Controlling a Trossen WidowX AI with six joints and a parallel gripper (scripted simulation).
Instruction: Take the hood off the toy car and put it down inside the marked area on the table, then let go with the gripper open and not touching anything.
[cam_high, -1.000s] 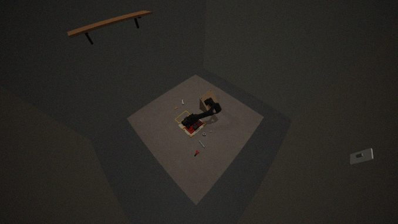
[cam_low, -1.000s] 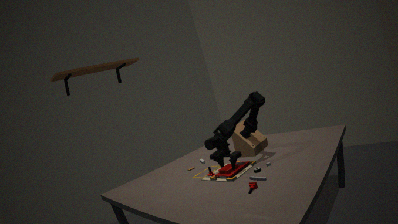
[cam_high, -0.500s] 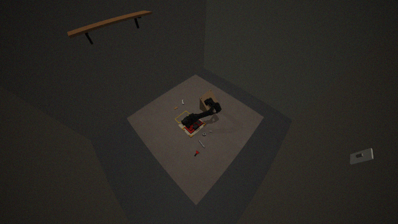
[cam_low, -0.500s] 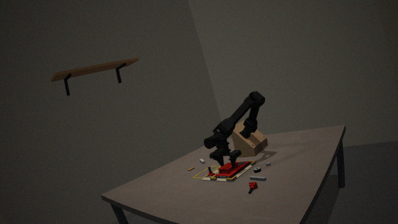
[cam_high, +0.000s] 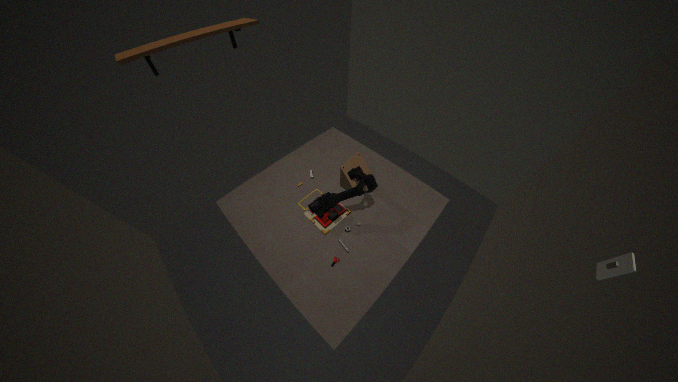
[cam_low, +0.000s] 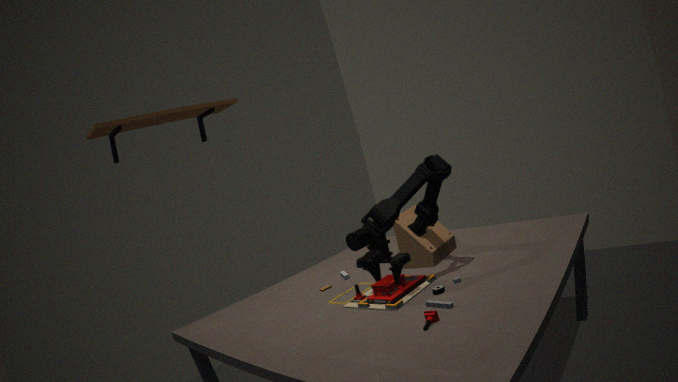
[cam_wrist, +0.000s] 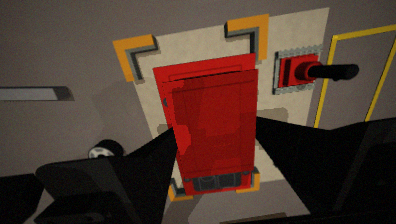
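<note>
The grey socket is 110 mm to the right of my gripper tip, 30 mm ahead of it and 20 mm below it. The rest, counted from my gripper tip: hood: 10 mm above; black wheel: 160 mm to the left, 40 mm below, 40 mm behind; wooden piece: 370 mm to the right, 60 mm behind, 50 mm below.
</note>
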